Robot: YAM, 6 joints.
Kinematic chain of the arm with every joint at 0, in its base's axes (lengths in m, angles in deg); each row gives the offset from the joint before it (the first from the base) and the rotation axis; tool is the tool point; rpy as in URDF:
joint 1: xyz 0 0 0.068 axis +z
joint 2: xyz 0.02 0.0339 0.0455 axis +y
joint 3: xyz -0.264 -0.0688 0 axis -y
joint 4: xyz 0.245 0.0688 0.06 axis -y
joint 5: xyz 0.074 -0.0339 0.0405 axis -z
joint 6: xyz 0.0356 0 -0.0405 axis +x
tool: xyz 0 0 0 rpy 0 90 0
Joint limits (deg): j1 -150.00..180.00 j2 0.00..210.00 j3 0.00..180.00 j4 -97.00..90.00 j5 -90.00..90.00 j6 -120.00..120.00
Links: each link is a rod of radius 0.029 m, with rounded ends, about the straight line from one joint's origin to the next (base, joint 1, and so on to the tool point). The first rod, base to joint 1, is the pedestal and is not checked.
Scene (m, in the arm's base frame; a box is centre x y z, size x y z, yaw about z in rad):
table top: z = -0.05
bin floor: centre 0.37 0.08 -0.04 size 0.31 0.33 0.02 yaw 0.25
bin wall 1: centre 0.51 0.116 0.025 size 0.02 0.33 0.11 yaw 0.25
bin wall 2: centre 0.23 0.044 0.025 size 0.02 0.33 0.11 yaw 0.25
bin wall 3: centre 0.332 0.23 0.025 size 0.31 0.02 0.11 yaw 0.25
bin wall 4: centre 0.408 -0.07 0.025 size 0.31 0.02 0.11 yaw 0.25
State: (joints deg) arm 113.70 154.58 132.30 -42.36 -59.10 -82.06
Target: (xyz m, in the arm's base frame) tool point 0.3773 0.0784 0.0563
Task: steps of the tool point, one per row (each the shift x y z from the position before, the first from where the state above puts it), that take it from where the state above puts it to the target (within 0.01 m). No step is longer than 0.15 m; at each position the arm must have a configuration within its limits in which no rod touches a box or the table.
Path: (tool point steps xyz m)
1: 0.1084 0.0195 0.0670
2: 0.1062 -0.0116 0.0653
3: 0.0946 -0.0403 0.0623
4: 0.0744 -0.0632 0.0579
5: 0.1075 -0.0320 -0.0785
6: 0.0851 -0.0737 -0.0797
7: 0.0471 -0.1008 -0.0761
8: 0.0020 -0.1085 -0.0680

